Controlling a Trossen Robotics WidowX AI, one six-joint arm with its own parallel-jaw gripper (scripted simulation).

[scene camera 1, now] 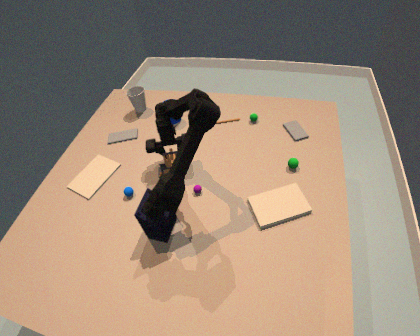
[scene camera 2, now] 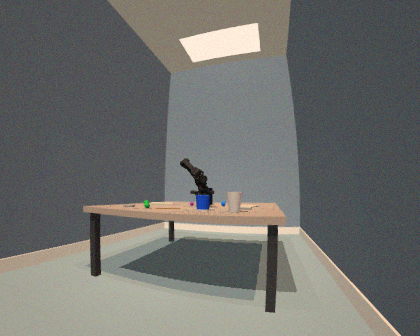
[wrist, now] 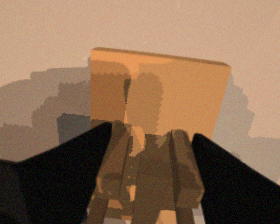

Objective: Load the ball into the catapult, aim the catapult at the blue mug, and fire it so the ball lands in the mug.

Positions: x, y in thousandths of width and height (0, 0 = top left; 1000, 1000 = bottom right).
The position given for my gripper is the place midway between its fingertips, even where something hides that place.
Note:
I see my gripper (wrist: 545, 605) and an orange catapult (wrist: 555, 458).

